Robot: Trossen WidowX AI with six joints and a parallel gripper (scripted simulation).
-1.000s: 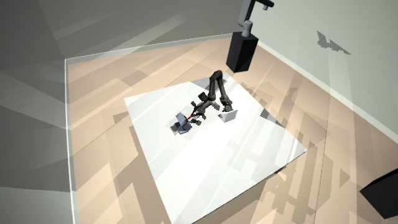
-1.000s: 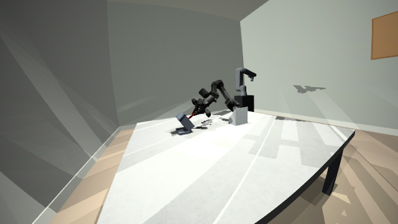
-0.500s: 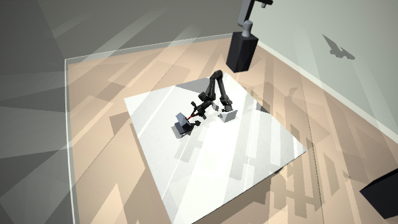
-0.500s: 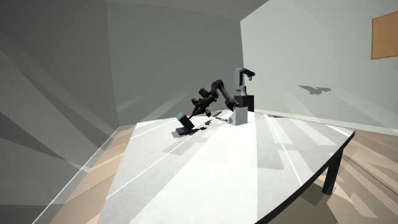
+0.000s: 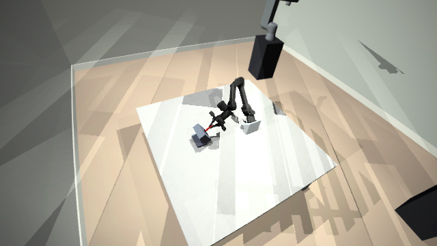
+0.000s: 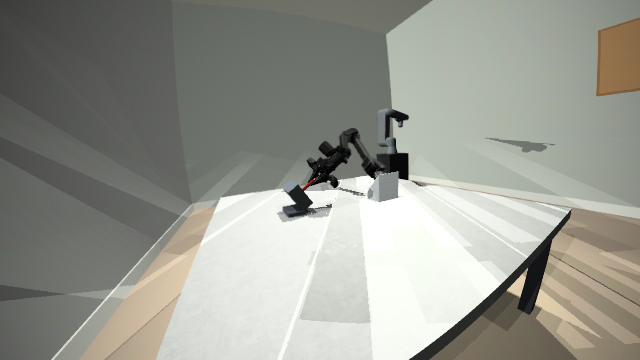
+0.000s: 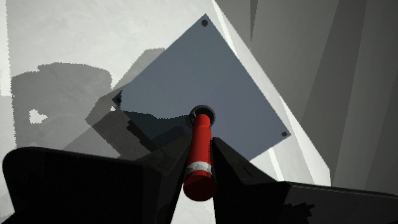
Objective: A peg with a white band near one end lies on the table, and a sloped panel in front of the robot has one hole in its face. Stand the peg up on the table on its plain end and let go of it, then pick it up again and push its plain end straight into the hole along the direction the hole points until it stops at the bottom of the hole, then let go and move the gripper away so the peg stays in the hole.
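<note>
Right now my gripper tip is 6 cm short of the dark sloped panel, 1 cm to the right of it and 4 cm above it. Round my gripper tip: red peg (1 cm behind, 1 cm above).
</note>
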